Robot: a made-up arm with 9 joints. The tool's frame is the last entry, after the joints.
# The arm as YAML. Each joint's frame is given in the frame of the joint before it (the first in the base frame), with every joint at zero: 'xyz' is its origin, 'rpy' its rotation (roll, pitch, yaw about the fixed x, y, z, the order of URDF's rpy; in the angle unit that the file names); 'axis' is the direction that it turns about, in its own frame. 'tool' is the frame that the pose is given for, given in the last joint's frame.
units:
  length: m
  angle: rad
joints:
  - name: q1
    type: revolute
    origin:
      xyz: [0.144, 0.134, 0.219]
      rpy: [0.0, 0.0, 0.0]
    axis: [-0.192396, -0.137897, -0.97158]
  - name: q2
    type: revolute
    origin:
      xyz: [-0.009, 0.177, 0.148]
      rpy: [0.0, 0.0, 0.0]
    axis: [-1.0, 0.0, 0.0]
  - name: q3
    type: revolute
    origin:
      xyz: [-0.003, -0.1, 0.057]
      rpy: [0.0, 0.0, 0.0]
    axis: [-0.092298, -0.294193, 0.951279]
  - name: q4
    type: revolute
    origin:
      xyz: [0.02, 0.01, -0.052]
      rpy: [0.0, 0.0, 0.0]
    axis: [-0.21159, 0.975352, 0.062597]
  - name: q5
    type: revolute
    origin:
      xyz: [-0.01, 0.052, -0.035]
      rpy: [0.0, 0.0, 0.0]
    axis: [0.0, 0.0, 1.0]
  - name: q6
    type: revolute
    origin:
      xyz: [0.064, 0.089, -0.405]
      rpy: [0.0, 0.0, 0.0]
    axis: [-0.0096, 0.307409, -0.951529]
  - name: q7
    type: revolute
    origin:
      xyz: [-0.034, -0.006, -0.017]
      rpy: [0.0, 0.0, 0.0]
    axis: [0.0, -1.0, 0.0]
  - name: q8
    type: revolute
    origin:
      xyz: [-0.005, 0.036, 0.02]
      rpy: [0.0, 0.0, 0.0]
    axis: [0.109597, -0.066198, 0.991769]
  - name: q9
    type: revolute
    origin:
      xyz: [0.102, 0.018, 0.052]
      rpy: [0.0, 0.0, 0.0]
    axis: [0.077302, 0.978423, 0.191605]
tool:
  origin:
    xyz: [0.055, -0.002, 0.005]
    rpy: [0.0, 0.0, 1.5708]
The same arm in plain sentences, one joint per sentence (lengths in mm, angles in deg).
The arm has nine revolute joints in a row. What follows holds with every joint at zero, and every direction is one of the base frame's.
The first joint sits 144 mm along +x and 134 mm along +y and 219 mm along +z from the base frame's origin and turns about the direction (-0.192396, -0.137897, -0.97158).
The second joint sits 9 mm along -x and 177 mm along +y and 148 mm along +z from the first joint and turns about -x.
The third joint sits 3 mm along -x and 100 mm along -y and 57 mm along +z from the second joint and turns about the direction (-0.092298, -0.294193, 0.951279).
The fourth joint sits 20 mm along +x and 10 mm along +y and 52 mm along -z from the third joint and turns about the direction (-0.21159, 0.975352, 0.062597).
The fifth joint sits 10 mm along -x and 52 mm along +y and 35 mm along -z from the fourth joint and turns about +z.
The sixth joint sits 64 mm along +x and 89 mm along +y and 405 mm along -z from the fifth joint and turns about the direction (-0.0096, 0.307409, -0.951529).
The seventh joint sits 34 mm along -x and 6 mm along -y and 17 mm along -z from the sixth joint and turns about -y.
The eighth joint sits 5 mm along -x and 36 mm along +y and 20 mm along +z from the seventh joint and turns about the direction (0.109597, -0.066198, 0.991769).
The ninth joint sits 102 mm along +x and 18 mm along +y and 52 mm along +z from the eighth joint and turns about the direction (0.077302, 0.978423, 0.191605).
The tool frame, which is the frame that the pose is given for, sits 55 mm along +x and 2 mm along -y and 5 mm along +z from the ninth joint; its axes are the base frame's turned by roll 0, pitch 0 and yaw 90 deg (as in URDF: about the fixed x, then y, then z).

